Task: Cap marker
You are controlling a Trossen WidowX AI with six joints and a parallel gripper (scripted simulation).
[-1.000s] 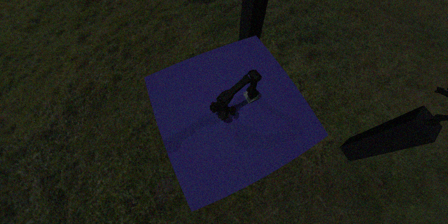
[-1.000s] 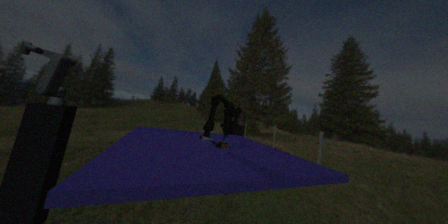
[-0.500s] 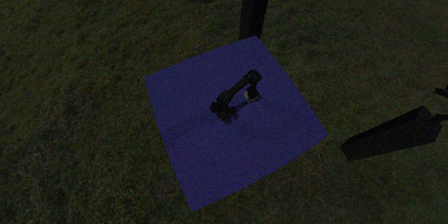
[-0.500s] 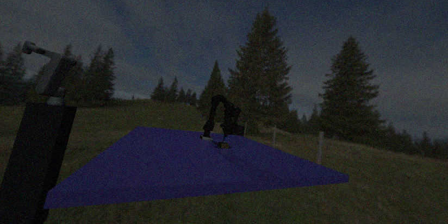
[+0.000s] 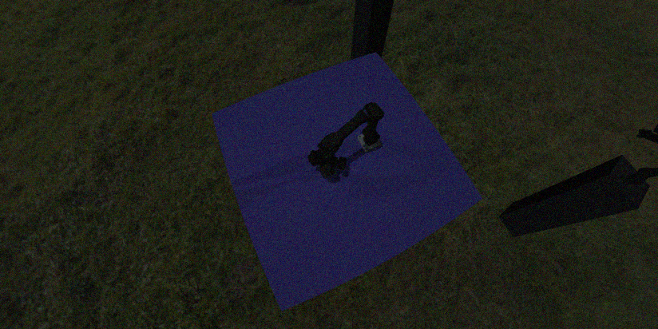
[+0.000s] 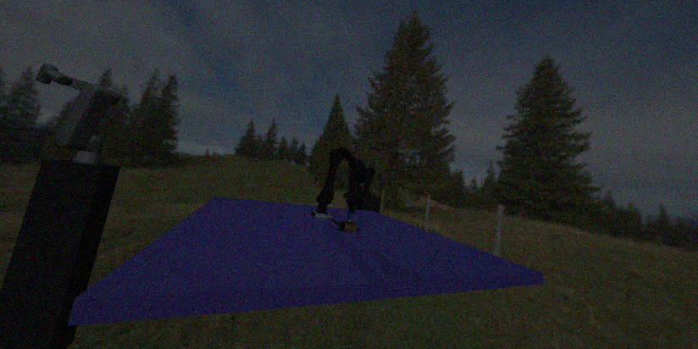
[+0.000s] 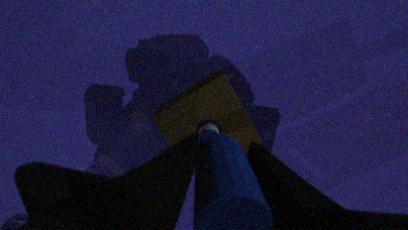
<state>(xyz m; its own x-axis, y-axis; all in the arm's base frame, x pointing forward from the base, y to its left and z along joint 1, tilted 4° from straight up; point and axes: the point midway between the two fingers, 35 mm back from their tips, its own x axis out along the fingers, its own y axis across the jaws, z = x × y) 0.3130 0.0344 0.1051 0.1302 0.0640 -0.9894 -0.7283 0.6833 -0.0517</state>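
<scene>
My gripper tip is 30 mm below the blue cap. The rest, counted from my gripper tip: holder block 10 mm behind, 10 mm to the right, 70 mm below.
</scene>
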